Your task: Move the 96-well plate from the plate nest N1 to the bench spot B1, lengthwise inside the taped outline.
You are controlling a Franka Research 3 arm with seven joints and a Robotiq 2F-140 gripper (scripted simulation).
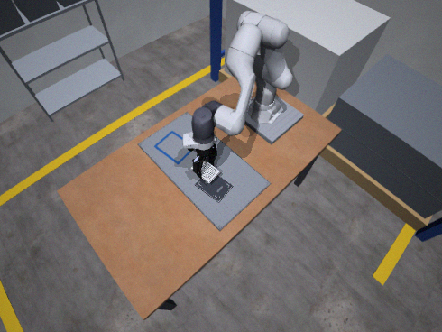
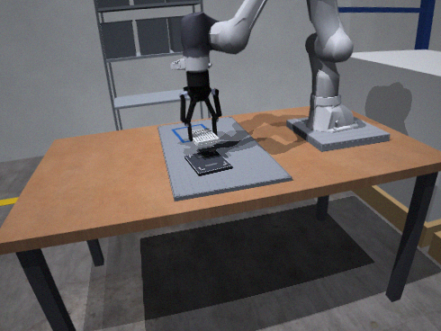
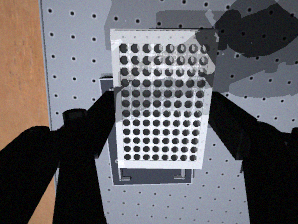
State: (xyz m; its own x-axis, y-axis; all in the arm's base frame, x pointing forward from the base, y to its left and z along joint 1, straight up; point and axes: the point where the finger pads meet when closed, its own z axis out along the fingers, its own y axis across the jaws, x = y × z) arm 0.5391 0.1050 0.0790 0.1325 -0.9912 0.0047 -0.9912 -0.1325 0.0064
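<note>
My gripper is now 90 mm above the black plate nest and 70 mm to the right of it. The rest, counted from my hand: white 96-well plate 20 mm below.
</note>
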